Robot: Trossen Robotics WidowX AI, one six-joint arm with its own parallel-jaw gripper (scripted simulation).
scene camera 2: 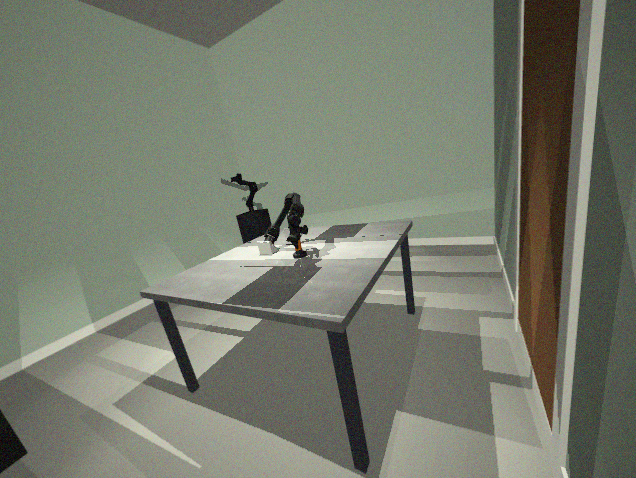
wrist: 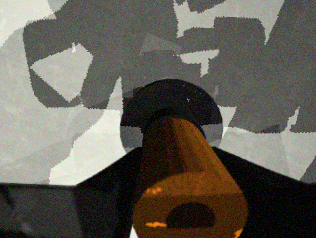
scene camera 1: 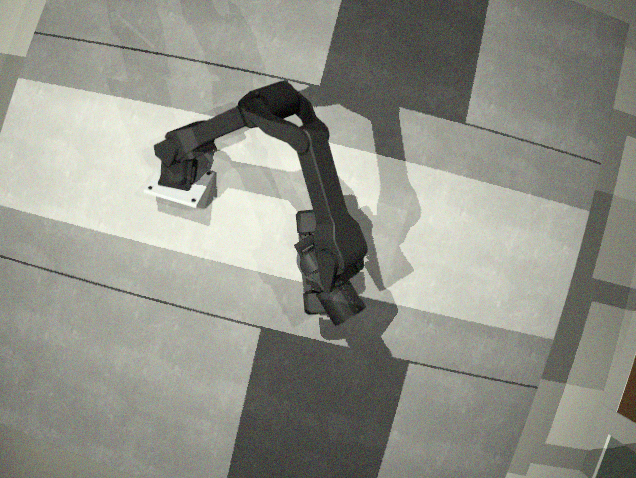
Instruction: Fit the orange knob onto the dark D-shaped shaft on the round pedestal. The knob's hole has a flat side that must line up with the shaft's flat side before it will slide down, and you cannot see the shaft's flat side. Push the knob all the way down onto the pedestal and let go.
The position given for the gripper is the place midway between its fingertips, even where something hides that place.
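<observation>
Scene camera 1 shows the gripper [scene camera 1: 316,260], and the wrist view also has the gripper [wrist: 175,153]. An orange knob [wrist: 181,180] is visible as well.
</observation>
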